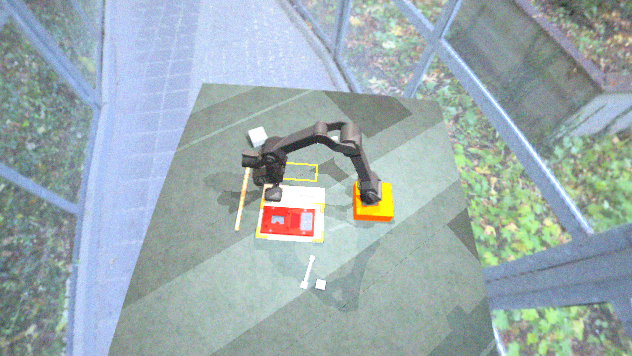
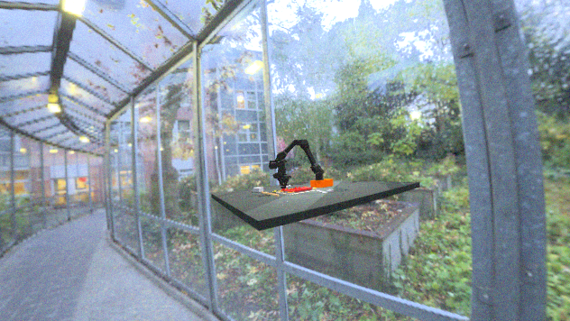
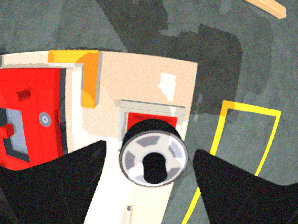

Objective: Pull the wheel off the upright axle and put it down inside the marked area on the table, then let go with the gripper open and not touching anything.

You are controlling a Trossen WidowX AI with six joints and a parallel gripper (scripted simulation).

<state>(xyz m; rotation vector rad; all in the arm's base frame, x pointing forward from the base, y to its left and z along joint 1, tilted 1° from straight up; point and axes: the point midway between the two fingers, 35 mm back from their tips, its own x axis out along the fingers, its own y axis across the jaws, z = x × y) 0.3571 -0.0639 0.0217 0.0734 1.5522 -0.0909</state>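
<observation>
The wooden stick lies 14 cm ahead of my gripper tip, 1 cm to the left of it and 3 cm below it. Also, from my gripper tip: pale cube 9 cm ahead, 27 cm to the right, 2 cm below.
</observation>
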